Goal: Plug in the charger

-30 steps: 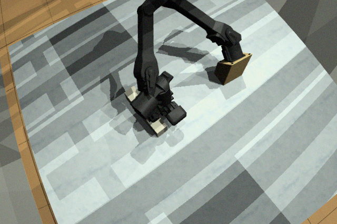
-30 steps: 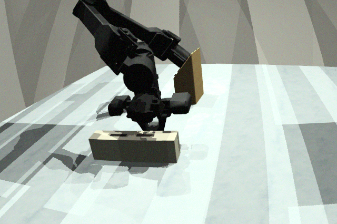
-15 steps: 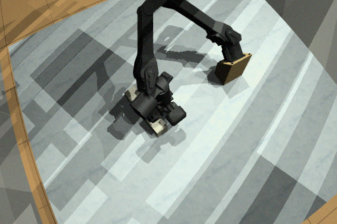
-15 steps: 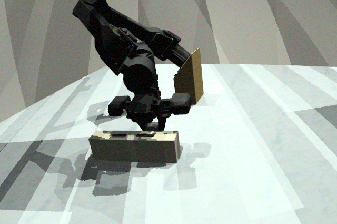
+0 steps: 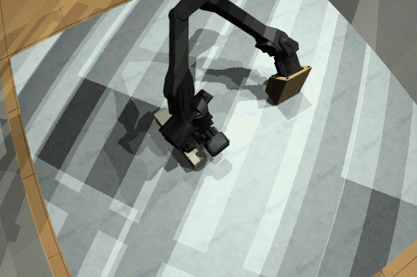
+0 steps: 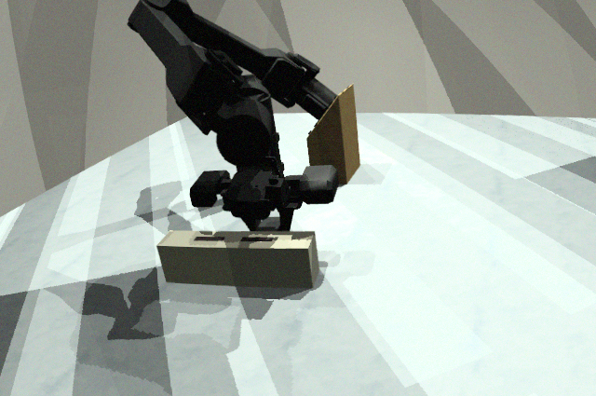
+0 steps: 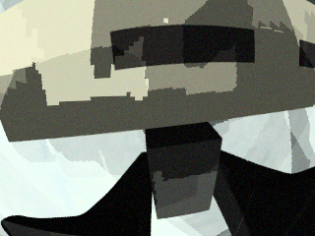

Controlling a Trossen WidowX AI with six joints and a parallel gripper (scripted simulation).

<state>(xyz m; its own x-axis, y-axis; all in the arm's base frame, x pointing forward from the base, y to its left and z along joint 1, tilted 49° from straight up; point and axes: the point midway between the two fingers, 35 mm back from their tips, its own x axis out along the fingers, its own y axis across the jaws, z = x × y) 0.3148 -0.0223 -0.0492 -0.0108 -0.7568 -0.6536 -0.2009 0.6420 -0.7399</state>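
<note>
My gripper tip is now 2 cm short of the black two-prong charger and 1 cm below it.
</note>
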